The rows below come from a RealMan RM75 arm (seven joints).
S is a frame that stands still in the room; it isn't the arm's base.
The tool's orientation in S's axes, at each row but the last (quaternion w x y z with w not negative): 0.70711 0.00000 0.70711 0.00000; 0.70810 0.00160 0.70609 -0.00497; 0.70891 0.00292 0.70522 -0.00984; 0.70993 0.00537 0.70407 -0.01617; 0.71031 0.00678 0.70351 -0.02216; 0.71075 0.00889 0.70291 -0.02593; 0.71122 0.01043 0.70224 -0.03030; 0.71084 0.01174 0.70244 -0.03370; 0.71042 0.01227 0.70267 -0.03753
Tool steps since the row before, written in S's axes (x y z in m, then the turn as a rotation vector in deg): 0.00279 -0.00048 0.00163 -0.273 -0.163 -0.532; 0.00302 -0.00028 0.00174 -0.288 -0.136 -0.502; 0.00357 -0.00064 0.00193 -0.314 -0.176 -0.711; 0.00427 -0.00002 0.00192 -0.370 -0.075 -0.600; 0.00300 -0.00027 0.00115 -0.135 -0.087 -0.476; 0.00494 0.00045 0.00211 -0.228 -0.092 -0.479; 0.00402 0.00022 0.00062 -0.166 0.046 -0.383; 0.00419 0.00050 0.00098 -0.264 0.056 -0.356; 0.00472 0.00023 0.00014 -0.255 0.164 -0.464
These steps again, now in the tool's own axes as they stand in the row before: -0.00163 -0.00048 0.00279 0.532 -0.163 -0.273; -0.00173 -0.00026 0.00303 0.502 -0.136 -0.288; -0.00191 -0.00059 0.00359 0.711 -0.175 -0.315; -0.00189 0.00008 0.00428 0.598 -0.077 -0.373; -0.00112 -0.00017 0.00302 0.477 -0.082 -0.136; -0.00207 0.00064 0.00494 0.479 -0.092 -0.229; -0.00058 0.00043 0.00401 0.380 0.047 -0.174; -0.00095 0.00074 0.00416 0.351 0.050 -0.272; -0.00010 0.00056 0.00469 0.455 0.162 -0.272
